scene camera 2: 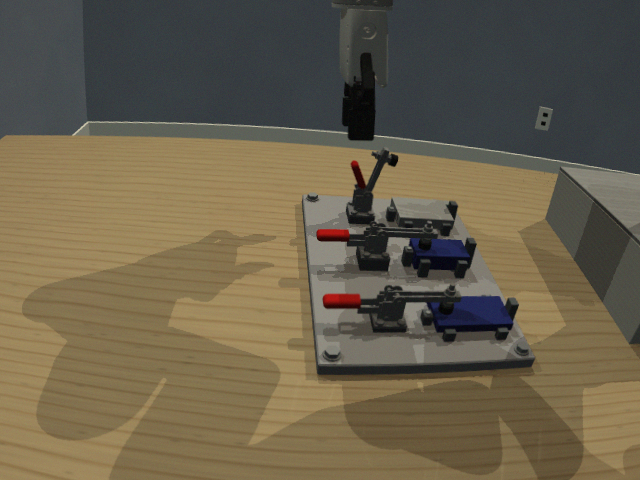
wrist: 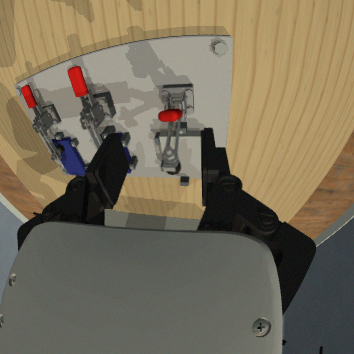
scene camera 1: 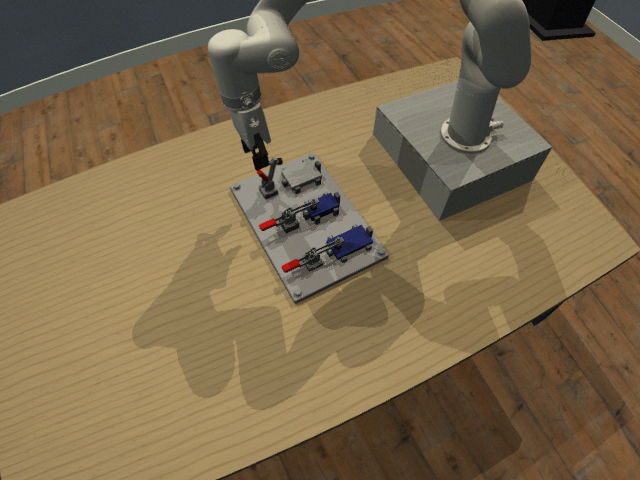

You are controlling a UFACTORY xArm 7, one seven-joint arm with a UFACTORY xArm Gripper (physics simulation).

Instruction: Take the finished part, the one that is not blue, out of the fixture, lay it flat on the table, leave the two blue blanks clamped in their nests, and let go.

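Frame: origin at the arm's base, x right, y ahead, z up, level; metres.
Where they show: gripper, between the fingertips: (scene camera 2: 357, 132) (wrist: 160, 147) (scene camera 1: 256, 158); arm's base, origin of its link: (scene camera 1: 465, 135).
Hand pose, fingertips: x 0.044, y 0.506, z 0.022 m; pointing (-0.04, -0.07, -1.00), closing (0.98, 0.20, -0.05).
Note:
Each offset is from my fingertips to the top centre of the thing. "spot": to the spot under its first point. Level surfaces: height alone.
The finished part, a light grey block {dx +0.018, dy -0.105, dz -0.104 m} (scene camera 1: 301, 174) (scene camera 2: 422, 209) (wrist: 190, 149), sits in the far nest of the grey fixture plate (scene camera 1: 305, 281) (scene camera 2: 382, 356) (wrist: 200, 65). The toggle clamp beside it {spot: dx -0.008, dy -0.019, dz -0.083 m} (scene camera 1: 268, 184) (scene camera 2: 361, 198) (wrist: 178, 97) stands open, its arm tilted up and its red handle raised. Two blue blanks, one in the middle nest (scene camera 1: 323, 206) (scene camera 2: 439, 253) and one in the near nest {spot: dx -0.199, dy -0.156, dz -0.108 m} (scene camera 1: 351, 241) (scene camera 2: 473, 313) (wrist: 71, 159), lie under lowered clamp arms. My gripper (scene camera 1: 260, 164) (scene camera 2: 360, 135) (wrist: 160, 147) is open and empty, above the raised clamp and apart from it.
The red handles of the middle clamp {dx -0.114, dy -0.005, dz -0.071 m} (scene camera 1: 267, 224) (scene camera 2: 332, 235) (wrist: 77, 81) and near clamp {dx -0.222, dy -0.027, dz -0.081 m} (scene camera 1: 290, 265) (scene camera 2: 341, 300) (wrist: 28, 96) point away from the grey robot base block (scene camera 1: 413, 165) (scene camera 2: 594, 232). Bolt heads stand at the plate's corners. The wooden table {dz -0.140 m} (scene camera 1: 129, 217) (scene camera 2: 155, 206) surrounds the plate.

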